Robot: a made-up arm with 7 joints.
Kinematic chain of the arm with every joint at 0, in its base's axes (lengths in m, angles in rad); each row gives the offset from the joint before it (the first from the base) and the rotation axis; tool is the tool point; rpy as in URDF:
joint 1: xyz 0 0 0.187 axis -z
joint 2: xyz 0 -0.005 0.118 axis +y
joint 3: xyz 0 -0.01 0.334 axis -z
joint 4: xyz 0 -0.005 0.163 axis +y
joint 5: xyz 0 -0.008 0.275 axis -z
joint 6: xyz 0 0 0.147 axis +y
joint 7: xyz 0 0 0.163 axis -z
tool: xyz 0 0 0 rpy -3.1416 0 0
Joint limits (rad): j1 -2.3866..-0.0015 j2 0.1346..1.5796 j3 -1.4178..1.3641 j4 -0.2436..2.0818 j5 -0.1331..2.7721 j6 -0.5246..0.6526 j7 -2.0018..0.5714
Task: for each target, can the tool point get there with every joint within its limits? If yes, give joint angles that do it. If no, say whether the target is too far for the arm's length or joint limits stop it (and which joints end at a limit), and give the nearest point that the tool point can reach.
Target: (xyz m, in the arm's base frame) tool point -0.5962 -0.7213 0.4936
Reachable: no: joint limits stop it (at a limit: joint 1, joint 2, joint 3) | nearest point -0.4140 -0.3341 0.6091 | short by 0.443 m
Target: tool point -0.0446 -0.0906 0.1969
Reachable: no: joint limits stop it (at a limit: joint 1, joint 2, joint 4, joint 6) | nearest point -0.3032 -0.1204 0.0022 | short by 0.325 m
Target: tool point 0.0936 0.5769 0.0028
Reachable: yes | joints -2.1023 1.2487 0.6095 1.8796 1.8791 0.2270 -1.5833
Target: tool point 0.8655 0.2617 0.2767
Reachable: yes | joints -0.8869 1.3260 1.1076 1.0803 0.3411 0.3563 -1.5551
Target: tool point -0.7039 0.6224 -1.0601
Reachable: no: too far | nearest point -0.4957 0.4622 -0.2557 | short by 0.846 m
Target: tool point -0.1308 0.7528 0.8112
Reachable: yes | joints -1.3478 0.4631 -0.7626 0.9991 0.7542 0.3977 -0.6739
